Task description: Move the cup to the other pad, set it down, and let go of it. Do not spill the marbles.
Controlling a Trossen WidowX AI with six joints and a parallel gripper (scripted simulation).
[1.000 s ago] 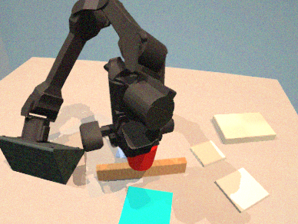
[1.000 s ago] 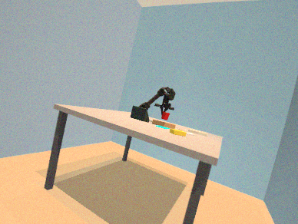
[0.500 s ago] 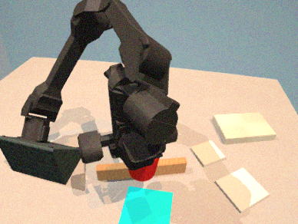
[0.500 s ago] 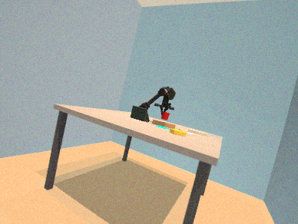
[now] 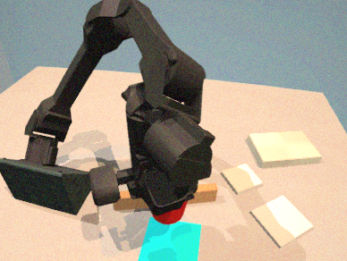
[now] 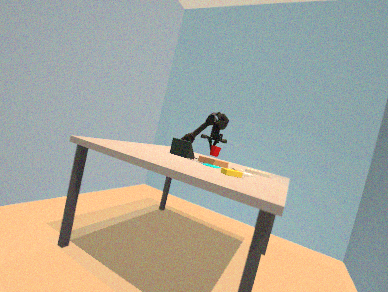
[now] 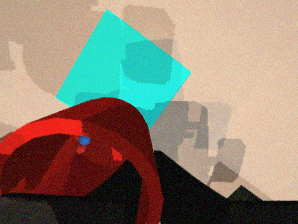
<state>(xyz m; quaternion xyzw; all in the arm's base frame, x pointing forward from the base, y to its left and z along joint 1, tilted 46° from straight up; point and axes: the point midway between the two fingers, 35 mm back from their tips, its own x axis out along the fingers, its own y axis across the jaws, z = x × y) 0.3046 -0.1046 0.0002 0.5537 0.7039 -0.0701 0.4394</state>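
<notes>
Right now the blue marble is 40 mm ahead of my gripper tip, 30 mm to the left of it and 20 mm below it. From my gripper tip the other things lie so: cyan pad 40 mm ahead, 10 mm to the right, 110 mm below; red cup 30 mm ahead, 20 mm to the left; pale blue pad 40 mm behind, 190 mm to the left, 110 mm below.
</notes>
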